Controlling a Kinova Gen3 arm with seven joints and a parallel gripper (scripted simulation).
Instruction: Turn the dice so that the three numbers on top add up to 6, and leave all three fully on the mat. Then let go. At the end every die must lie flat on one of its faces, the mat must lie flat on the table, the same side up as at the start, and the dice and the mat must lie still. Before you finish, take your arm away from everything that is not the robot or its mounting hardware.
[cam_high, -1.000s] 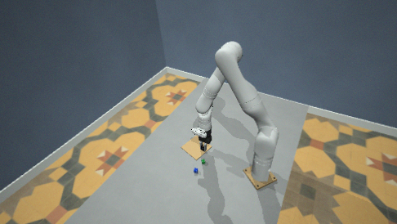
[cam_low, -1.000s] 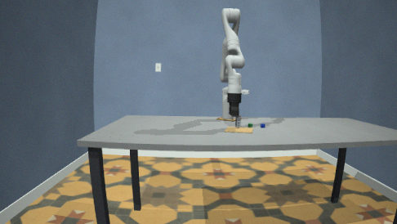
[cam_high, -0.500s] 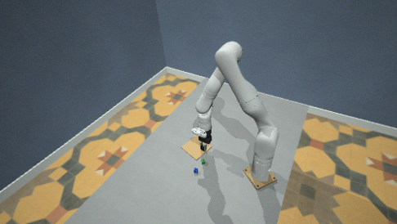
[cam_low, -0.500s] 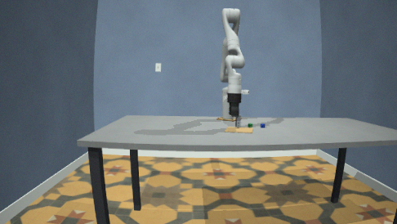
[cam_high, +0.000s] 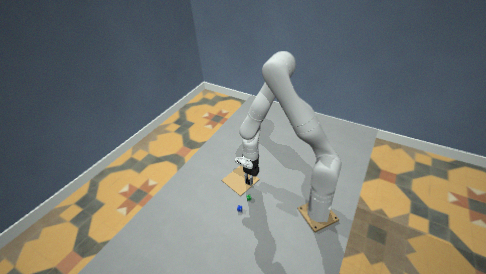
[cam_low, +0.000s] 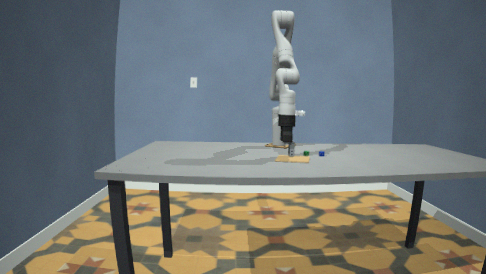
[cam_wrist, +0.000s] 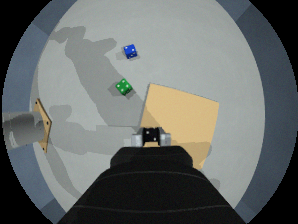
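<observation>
Right now the black die is 10 mm below my hand. Round my hand: blue die 20 mm behind, 150 mm to the left, 10 mm below; then green die 40 mm behind, 80 mm to the left, 10 mm below; then tan mat 50 mm ahead, 20 mm below.
</observation>
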